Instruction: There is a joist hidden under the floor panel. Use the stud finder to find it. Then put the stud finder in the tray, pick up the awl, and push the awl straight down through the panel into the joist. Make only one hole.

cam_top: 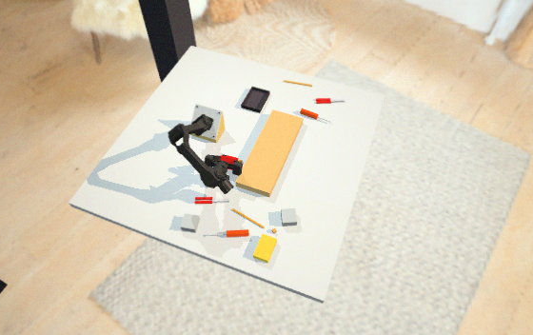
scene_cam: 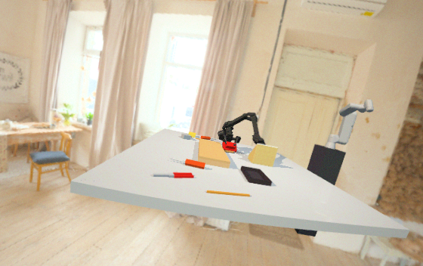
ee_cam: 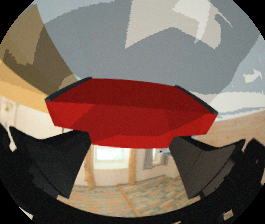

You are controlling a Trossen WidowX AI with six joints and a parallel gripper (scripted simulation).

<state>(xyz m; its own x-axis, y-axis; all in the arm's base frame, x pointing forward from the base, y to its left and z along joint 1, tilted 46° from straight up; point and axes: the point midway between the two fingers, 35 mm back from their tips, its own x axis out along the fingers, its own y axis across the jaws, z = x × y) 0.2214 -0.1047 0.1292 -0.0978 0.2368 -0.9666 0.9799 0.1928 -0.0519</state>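
Right now my gripper tip is 10 mm past the stud finder and 10 mm above it. Round my gripper tip: dark tray 100 mm behind, 470 mm to the left, 50 mm below; yellow block 370 mm ahead, 330 mm to the right, 50 mm below.
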